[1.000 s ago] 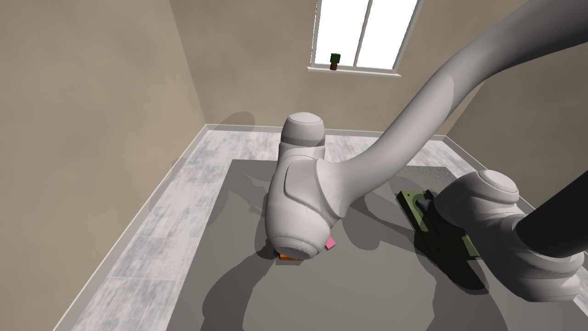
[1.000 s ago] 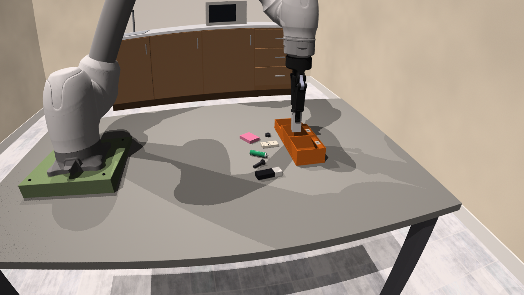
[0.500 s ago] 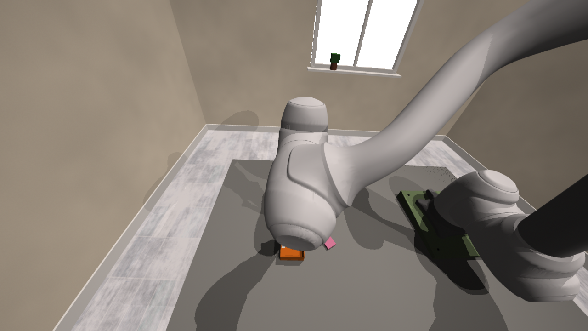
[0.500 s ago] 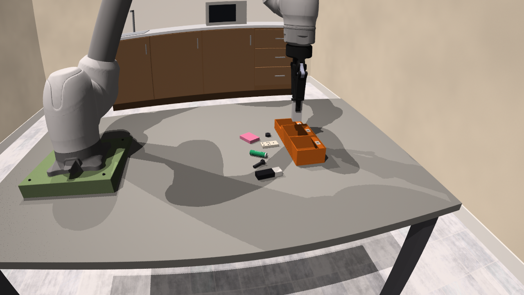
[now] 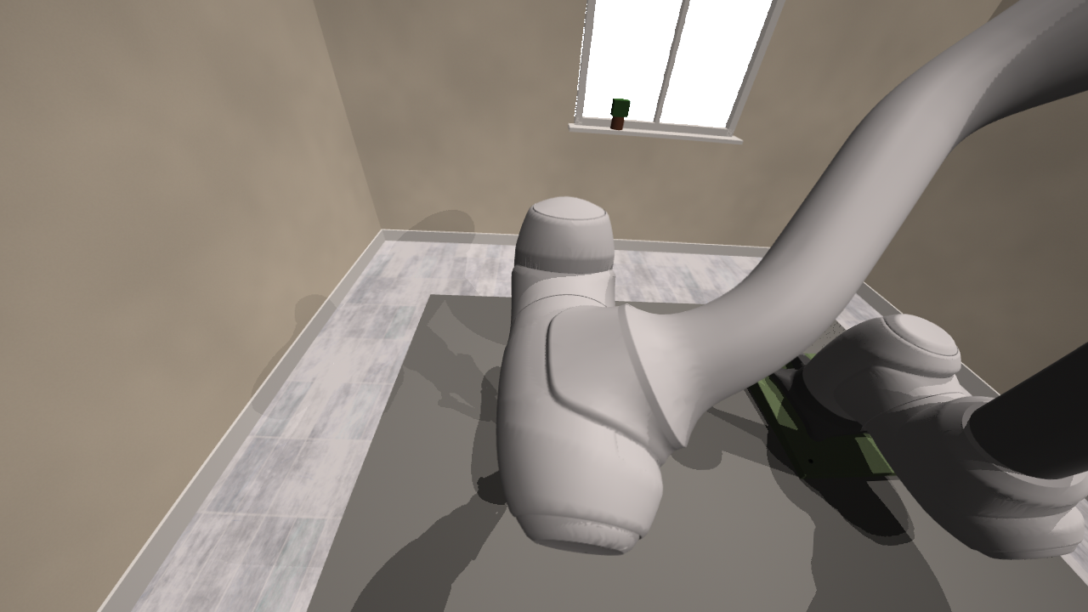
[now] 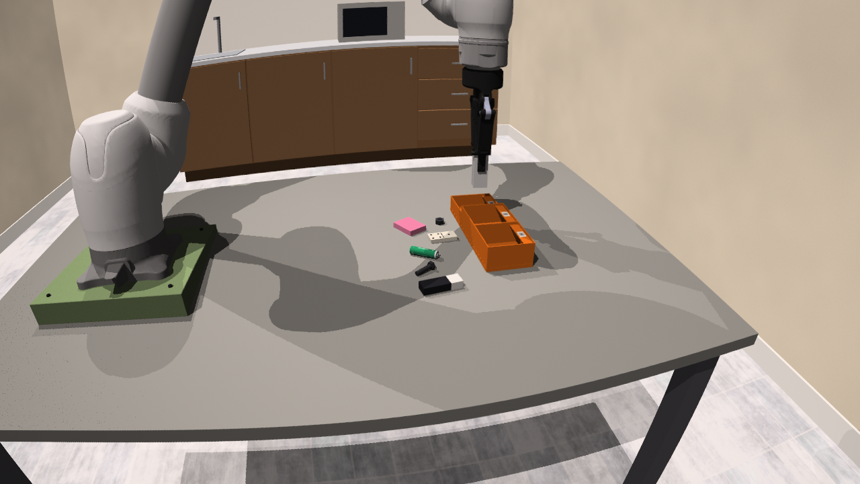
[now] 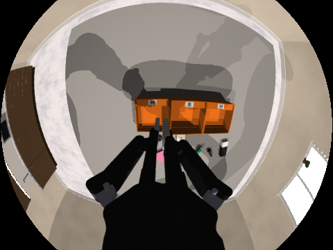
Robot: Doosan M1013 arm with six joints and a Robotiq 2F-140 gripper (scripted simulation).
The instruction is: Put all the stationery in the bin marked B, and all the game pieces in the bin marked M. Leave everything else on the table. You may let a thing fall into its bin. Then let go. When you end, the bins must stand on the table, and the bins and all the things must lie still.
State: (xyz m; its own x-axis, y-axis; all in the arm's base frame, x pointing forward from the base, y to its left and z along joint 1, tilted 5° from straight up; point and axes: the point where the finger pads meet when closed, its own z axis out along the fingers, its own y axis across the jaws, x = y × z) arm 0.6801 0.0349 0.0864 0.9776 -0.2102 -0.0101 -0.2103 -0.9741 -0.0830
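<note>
My gripper is now 140 mm past the pink sticky-note pad, 100 mm above it and 10 mm to the right of it. The rest, counted from my hand: cream domino 100 mm below, 90 mm behind, 50 mm to the right; small black nut 100 mm below, 70 mm behind, 10 mm to the left; orange three-compartment bin 90 mm below, 60 mm to the right.
</note>
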